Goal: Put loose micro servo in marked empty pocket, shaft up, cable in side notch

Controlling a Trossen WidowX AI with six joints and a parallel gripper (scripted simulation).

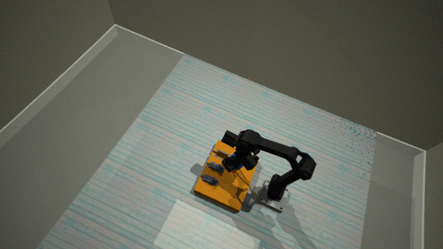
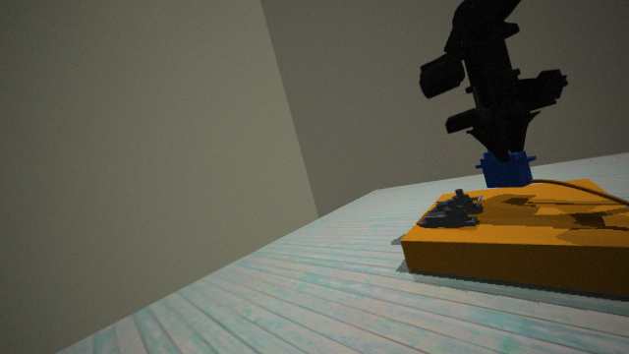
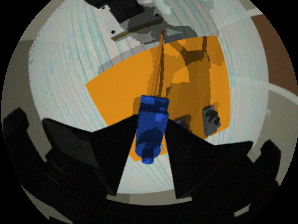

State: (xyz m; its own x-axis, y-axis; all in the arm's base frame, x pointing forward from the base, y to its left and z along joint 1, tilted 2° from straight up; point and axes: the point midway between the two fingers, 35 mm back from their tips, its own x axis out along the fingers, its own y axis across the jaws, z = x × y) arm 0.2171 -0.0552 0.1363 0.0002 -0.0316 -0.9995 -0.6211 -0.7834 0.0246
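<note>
Right now my gripper tip is 1 cm past the orange deck, 4 cm to the right of it and 10 cm above it.
</note>
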